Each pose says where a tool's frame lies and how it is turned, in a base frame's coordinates. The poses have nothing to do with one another.
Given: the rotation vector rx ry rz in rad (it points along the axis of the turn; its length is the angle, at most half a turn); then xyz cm.
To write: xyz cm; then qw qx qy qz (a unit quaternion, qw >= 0). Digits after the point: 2 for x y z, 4 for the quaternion.
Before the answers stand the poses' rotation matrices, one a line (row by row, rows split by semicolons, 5 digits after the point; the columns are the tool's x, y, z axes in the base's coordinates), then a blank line. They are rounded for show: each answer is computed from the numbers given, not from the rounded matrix.
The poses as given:
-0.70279 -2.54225 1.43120 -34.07 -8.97 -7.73
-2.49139 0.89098 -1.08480 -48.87 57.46 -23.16
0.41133 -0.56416 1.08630 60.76 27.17 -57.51
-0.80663 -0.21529 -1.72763 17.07 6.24 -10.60
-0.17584 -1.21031 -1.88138 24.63 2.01 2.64
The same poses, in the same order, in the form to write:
-0.88096 0.32796 -0.34110; 0.46173 0.43818 -0.77124; -0.10347 -0.83693 -0.53745
0.52756 -0.42663 0.73462; -0.63771 -0.77020 0.01067; 0.56126 -0.47410 -0.67839
0.34932 -0.90937 -0.22589; 0.70782 0.41407 -0.57232; 0.61398 0.04003 0.78831
-0.10401 0.90967 0.40210; -0.78316 -0.32412 0.53066; 0.61306 -0.25972 0.74613
-0.61349 0.72414 -0.31504; -0.58690 -0.15118 0.79542; 0.52836 0.67288 0.51775

-34.07 -8.97 -7.73 0.0703 -0.2336 -0.8451 0.4757
-48.87 57.46 -23.16 0.1405 -0.8626 0.3085 -0.3756
60.76 27.17 -57.51 0.7987 0.1917 -0.2629 0.5062
17.07 6.24 -10.60 0.5740 -0.3442 -0.0919 -0.7373
24.63 2.01 2.64 0.4339 -0.0706 -0.4859 -0.7554

